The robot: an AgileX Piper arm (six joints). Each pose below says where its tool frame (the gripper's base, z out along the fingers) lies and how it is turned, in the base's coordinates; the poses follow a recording.
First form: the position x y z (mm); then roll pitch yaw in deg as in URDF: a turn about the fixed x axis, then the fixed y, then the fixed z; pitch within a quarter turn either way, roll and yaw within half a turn.
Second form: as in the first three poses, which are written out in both.
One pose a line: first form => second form
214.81 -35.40 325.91 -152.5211 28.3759 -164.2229 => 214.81 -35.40 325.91 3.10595 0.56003 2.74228
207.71 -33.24 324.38 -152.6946 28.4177 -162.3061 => 207.71 -33.24 324.38 3.06763 0.57316 2.76561
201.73 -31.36 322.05 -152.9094 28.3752 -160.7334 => 201.73 -31.36 322.05 3.03430 0.58197 2.78670
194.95 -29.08 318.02 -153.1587 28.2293 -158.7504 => 194.95 -29.08 318.02 2.99132 0.59076 2.81320
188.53 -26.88 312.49 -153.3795 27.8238 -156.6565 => 188.53 -26.88 312.49 2.94442 0.59519 2.83988
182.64 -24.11 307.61 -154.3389 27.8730 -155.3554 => 182.64 -24.11 307.61 2.90721 0.59873 2.87467
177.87 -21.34 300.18 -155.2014 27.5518 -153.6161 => 177.87 -21.34 300.18 2.86018 0.59746 2.91077
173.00 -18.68 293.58 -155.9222 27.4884 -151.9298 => 173.00 -18.68 293.58 2.81693 0.59900 2.94454
